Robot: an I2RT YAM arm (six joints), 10 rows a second.
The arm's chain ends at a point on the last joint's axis. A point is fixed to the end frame.
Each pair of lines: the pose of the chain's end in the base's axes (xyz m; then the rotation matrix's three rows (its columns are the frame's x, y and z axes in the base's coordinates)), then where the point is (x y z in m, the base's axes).
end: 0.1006 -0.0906 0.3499; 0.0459 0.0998 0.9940; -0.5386 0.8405 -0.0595; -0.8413 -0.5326 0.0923
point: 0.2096 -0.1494 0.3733
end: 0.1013 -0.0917 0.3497; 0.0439 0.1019 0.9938; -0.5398 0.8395 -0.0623; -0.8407 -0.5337 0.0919
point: 0.2101 -0.1508 0.3731
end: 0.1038 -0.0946 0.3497; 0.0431 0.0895 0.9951; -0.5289 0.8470 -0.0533; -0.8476 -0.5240 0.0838
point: 0.2134 -0.1529 0.3716
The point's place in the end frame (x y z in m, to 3 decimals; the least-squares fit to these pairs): 0.017 -0.051 0.114
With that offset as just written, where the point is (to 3 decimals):
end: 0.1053 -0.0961 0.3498; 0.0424 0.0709 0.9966; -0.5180 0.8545 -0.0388; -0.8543 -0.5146 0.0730
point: 0.216 -0.153 0.370
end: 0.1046 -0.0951 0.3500; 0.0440 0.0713 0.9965; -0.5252 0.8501 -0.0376; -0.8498 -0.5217 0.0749
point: 0.215 -0.152 0.371
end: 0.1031 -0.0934 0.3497; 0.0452 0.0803 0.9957; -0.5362 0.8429 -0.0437; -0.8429 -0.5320 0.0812
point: 0.213 -0.150 0.372
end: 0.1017 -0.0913 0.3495; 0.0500 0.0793 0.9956; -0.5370 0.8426 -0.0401; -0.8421 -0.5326 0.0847
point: 0.212 -0.148 0.372
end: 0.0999 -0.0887 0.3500; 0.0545 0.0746 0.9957; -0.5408 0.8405 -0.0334; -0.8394 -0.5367 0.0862
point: 0.211 -0.145 0.373
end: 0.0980 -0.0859 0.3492; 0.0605 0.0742 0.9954; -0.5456 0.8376 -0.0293; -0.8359 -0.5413 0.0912
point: 0.209 -0.141 0.373
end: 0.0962 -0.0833 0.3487; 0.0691 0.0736 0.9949; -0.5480 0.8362 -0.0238; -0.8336 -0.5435 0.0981
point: 0.207 -0.138 0.373
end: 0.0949 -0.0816 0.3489; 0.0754 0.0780 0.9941; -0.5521 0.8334 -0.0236; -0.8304 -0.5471 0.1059
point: 0.206 -0.136 0.375
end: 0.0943 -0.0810 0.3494; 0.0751 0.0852 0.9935; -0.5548 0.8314 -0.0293; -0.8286 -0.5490 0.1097
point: 0.204 -0.136 0.376
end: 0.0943 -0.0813 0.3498; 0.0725 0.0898 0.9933; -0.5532 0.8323 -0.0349; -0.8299 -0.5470 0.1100
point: 0.204 -0.137 0.376
